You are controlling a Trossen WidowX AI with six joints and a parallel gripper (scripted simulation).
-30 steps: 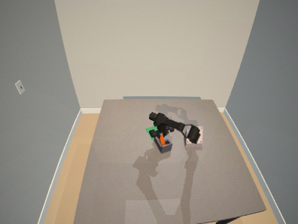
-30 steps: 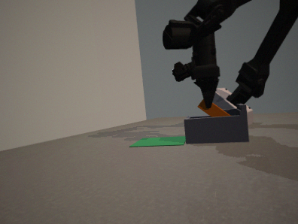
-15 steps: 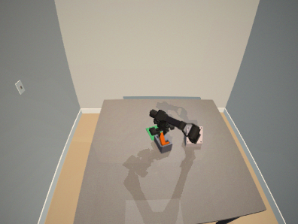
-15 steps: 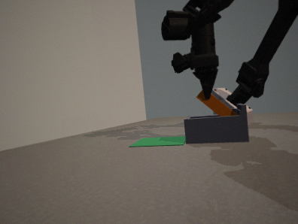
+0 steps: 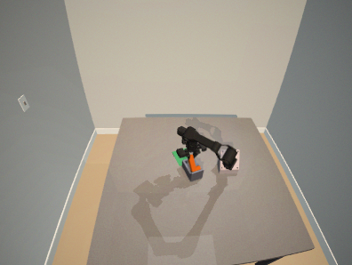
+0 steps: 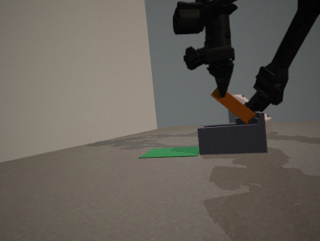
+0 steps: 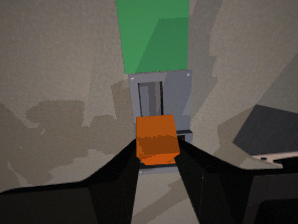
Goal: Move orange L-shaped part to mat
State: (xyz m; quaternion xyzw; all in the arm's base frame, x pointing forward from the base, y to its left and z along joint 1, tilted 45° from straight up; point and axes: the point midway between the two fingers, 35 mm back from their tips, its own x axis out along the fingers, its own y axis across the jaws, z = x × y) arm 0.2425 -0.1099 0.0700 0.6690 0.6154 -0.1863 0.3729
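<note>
Right now my gripper tip is 150 mm to the left of the green mat, 150 mm above it and 20 mm short of it. Round my gripper tip: orange L-shaped part (30 mm to the left, 30 mm below, 20 mm behind).
</note>
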